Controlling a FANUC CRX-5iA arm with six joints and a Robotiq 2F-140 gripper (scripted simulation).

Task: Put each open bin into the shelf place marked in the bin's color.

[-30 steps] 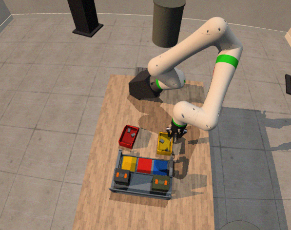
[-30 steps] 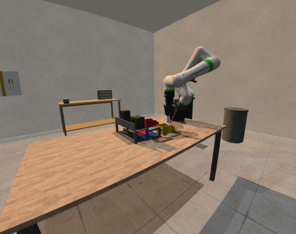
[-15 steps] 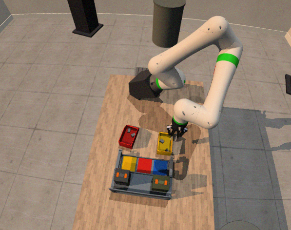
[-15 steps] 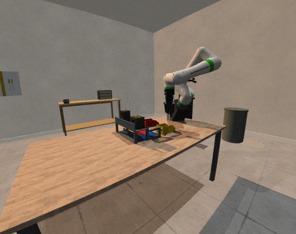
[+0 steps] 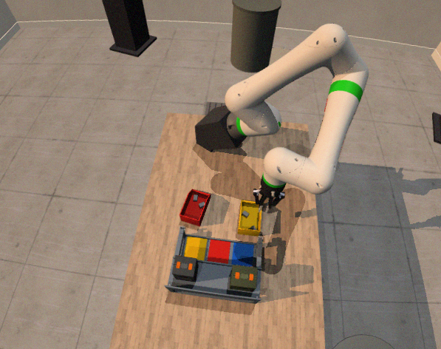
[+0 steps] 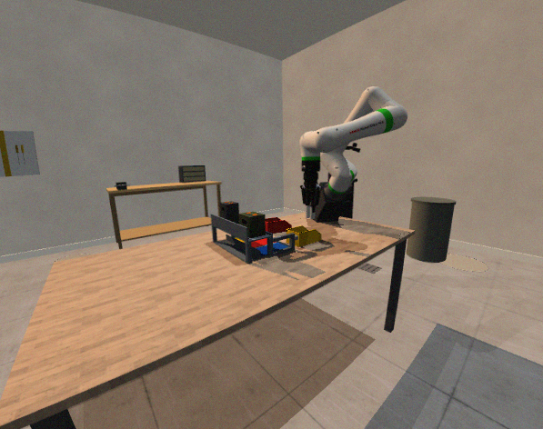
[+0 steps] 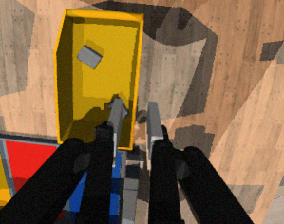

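The red bin lies 70 mm ahead of my hand, 310 mm to the right of it and 130 mm below it. Round my hand: yellow bin 10 mm ahead, 50 mm to the right, 130 mm below; then blue-marked place 230 mm ahead, 170 mm below; then olive box 320 mm ahead, 30 mm to the left, 20 mm below.
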